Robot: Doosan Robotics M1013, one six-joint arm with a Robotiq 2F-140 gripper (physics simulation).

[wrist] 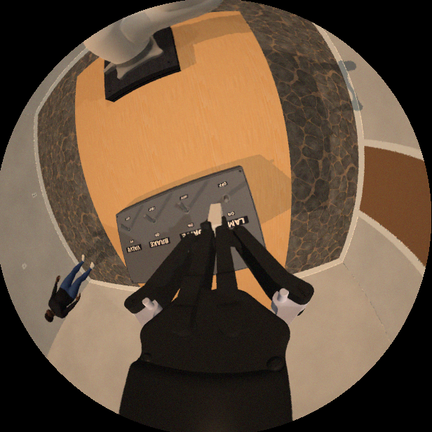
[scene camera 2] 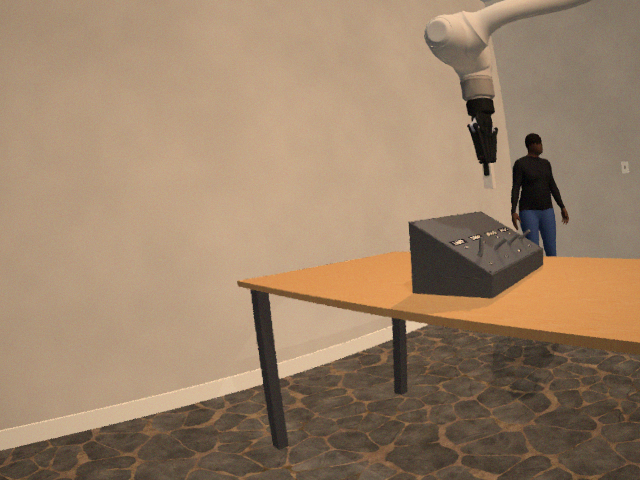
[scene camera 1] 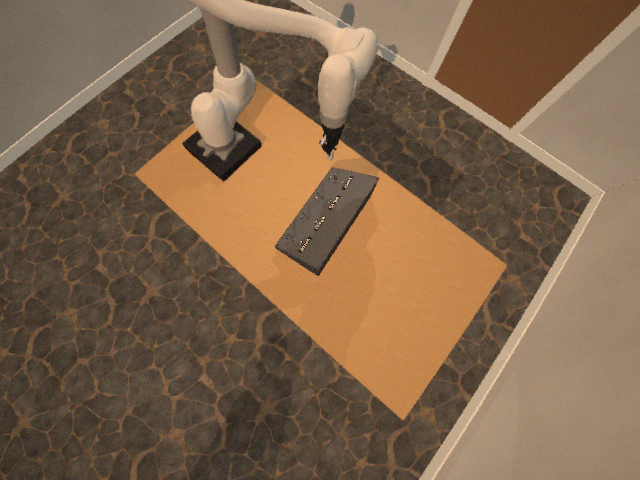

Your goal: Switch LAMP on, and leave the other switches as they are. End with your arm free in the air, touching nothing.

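Where they show: gripper, fingertip midpoint: [scene camera 2: 490,188] [scene camera 1: 329,157]; arm's base, link origin: [scene camera 1: 221,140].
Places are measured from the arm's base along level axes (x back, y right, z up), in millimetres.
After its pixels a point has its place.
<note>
A dark grey switch box [scene camera 1: 338,229] @(x -783, y 150, z 123 mm) [scene camera 2: 447,268] @(x -709, y -158, z 14 mm) [wrist: 150,267] with a sloped face stands on the table. The LAMP lever [scene camera 2: 481,247] @(x -633, y -96, z 59 mm) [wrist: 226,198] is at one end; in scene camera 2 it stands more upright, turned toward the ON and name-label side, while the other levers lean toward the OFF side. The BRAKE lever [wrist: 150,218] and the VALVE lever [wrist: 126,227] show in the wrist view. My gripper [scene camera 1: 330,156] @(x -602, y -81, z 210 mm) [scene camera 2: 486,174] [wrist: 216,211] is shut and empty. It hangs in the air above the box, apart from it, and partly covers one name label in the wrist view.
The wooden table [scene camera 1: 413,310] @(x -1262, y 257, z -59 mm) [scene camera 2: 330,284] @(x -1162, y -105, z -59 mm) [wrist: 225,110] carries the box and the arm's black base plate [scene camera 1: 224,167] @(x -107, y 119, z -3 mm) [wrist: 145,77]. A person [scene camera 2: 536,180] [wrist: 65,297] stands beyond the table. Walls and a brown door [scene camera 1: 522,56] [wrist: 392,195] are farther off.
</note>
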